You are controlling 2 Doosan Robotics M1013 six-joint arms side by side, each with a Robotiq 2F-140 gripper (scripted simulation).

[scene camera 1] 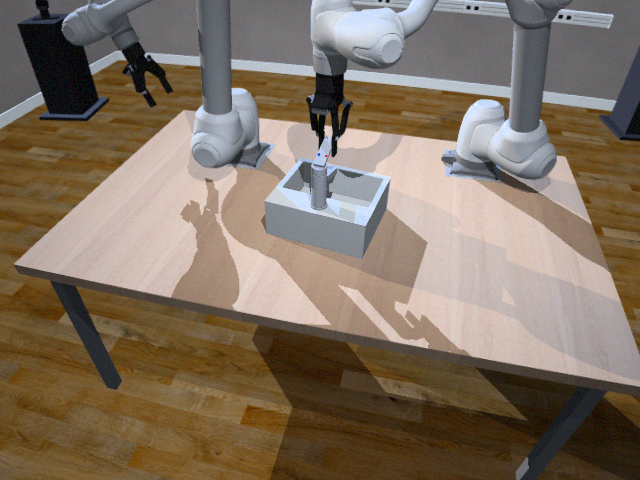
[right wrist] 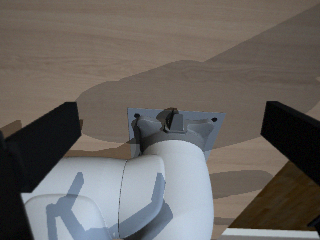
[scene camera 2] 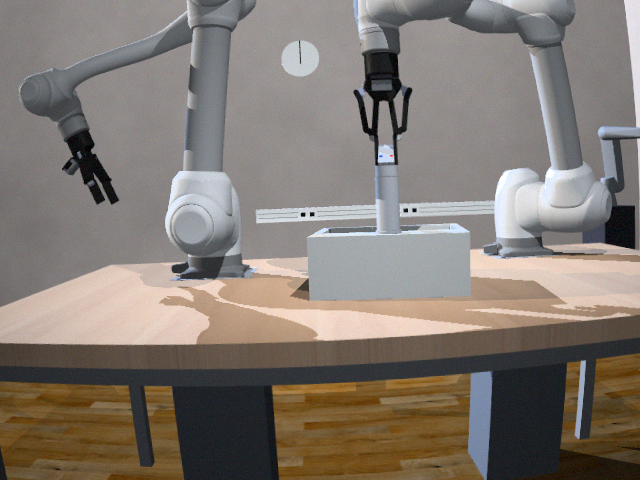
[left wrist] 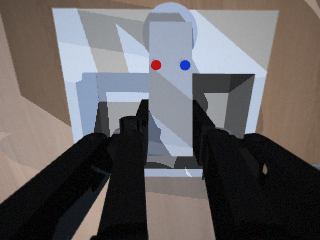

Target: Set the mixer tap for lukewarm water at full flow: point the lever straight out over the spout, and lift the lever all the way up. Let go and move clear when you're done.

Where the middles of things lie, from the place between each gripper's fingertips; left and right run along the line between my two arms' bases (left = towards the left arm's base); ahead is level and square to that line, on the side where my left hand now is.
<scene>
My left hand is 30 mm short of the flat lever [left wrist: 170,126], 10 mm to the left of it and 10 mm above it. From my left hand the other things lie so: grey sink [scene camera 2: 343,264]: 50 mm behind, 10 mm to the left, 270 mm below.
Now: the grey sink 430 mm ahead of my right hand [scene camera 2: 108,202], 710 mm to the left of it and 190 mm below it. Round my right hand: flat lever (510 mm ahead, 690 mm to the left, 60 mm above).
</scene>
